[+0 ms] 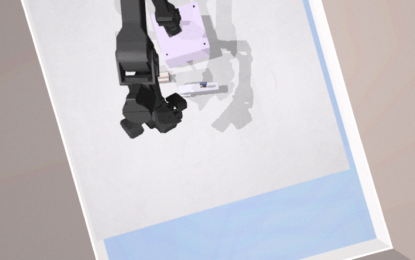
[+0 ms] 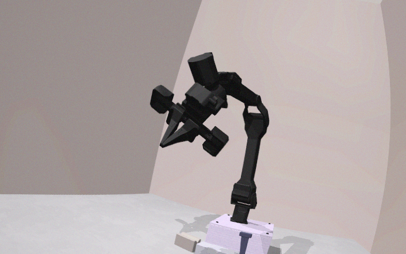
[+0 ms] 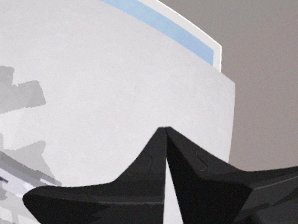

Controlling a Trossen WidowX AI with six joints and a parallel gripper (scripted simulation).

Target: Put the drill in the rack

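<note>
The key is 210 mm to the left of my gripper tip, 200 mm below it and 120 mm behind it. From my gripper tip the other things lie so: housing block (250 mm below, 190 mm to the left, 130 mm behind); drill (250 mm below, 170 mm to the left, 130 mm behind); rack (280 mm below, 260 mm behind, 60 mm to the left).
</note>
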